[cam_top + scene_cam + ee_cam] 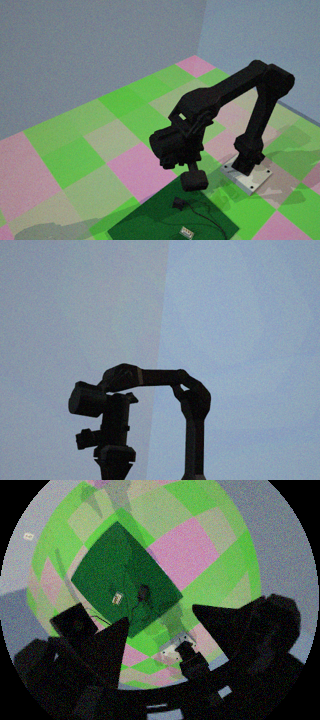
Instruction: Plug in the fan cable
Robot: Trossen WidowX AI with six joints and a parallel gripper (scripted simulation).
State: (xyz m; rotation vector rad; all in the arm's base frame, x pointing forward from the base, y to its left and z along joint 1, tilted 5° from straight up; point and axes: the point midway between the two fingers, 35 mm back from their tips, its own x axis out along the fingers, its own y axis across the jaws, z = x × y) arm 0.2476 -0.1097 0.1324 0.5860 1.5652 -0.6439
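Right now my gripper tip is 30 mm short of the black plug, 10 mm to the right of it and 110 mm above it. Also, from my gripper tip: black fan: 140 mm ahead, 210 mm to the left, 80 mm below; then header: 80 mm ahead, 80 mm to the left, 130 mm below; then dark green board: 90 mm ahead, 50 mm to the left, 150 mm below.
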